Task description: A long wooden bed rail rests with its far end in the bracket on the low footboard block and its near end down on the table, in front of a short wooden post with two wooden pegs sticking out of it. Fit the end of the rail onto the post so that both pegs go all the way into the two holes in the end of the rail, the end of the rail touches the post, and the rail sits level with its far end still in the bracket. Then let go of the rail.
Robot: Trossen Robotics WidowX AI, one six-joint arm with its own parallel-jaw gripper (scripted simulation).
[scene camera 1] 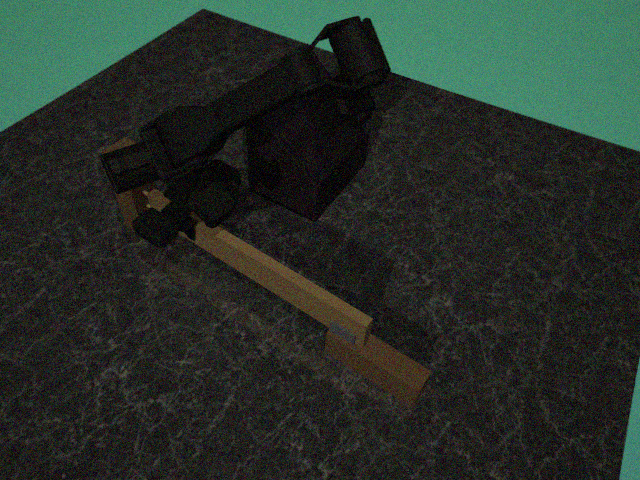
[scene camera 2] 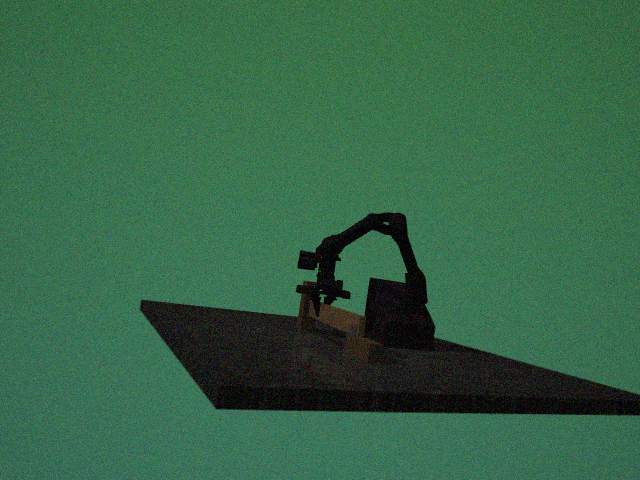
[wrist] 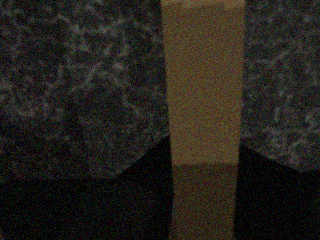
Scene:
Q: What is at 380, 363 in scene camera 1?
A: A footboard block.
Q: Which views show my gripper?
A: Scene camera 1, scene camera 2 and the wrist view: all of them.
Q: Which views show the wooden rail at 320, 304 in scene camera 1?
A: Scene camera 1, scene camera 2 and the wrist view: all of them.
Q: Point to a wooden rail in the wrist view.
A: At 203, 54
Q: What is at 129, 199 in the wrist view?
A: My gripper.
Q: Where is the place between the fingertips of my gripper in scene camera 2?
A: At 320, 316

